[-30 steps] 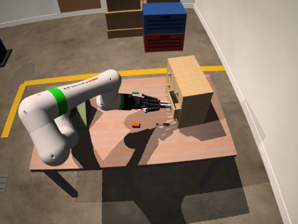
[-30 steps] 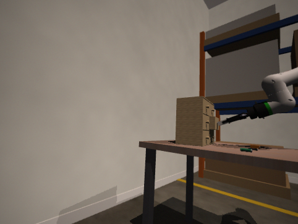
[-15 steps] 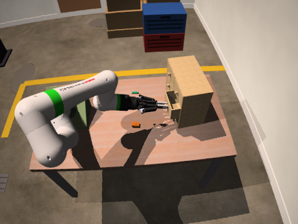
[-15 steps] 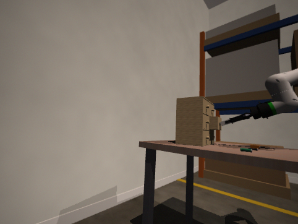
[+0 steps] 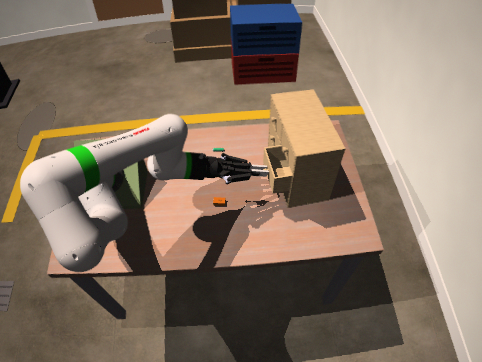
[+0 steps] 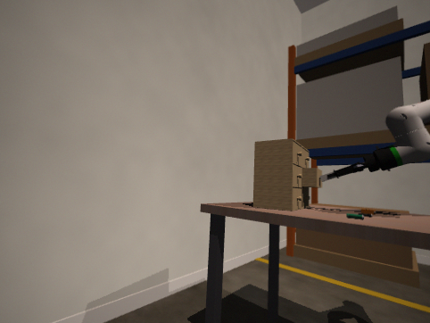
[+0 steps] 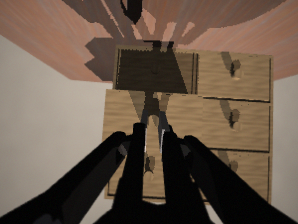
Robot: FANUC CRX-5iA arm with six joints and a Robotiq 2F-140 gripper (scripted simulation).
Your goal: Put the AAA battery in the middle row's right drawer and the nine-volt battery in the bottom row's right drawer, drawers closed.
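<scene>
Now: the dark item 150 mm below my hand, 150 mm behind it and 140 mm to the left of it. Also, from my hand: orange nine-volt battery (160 mm behind, 150 mm below, 10 mm to the right); green AAA battery (270 mm to the left, 150 mm below, 130 mm behind).
</scene>
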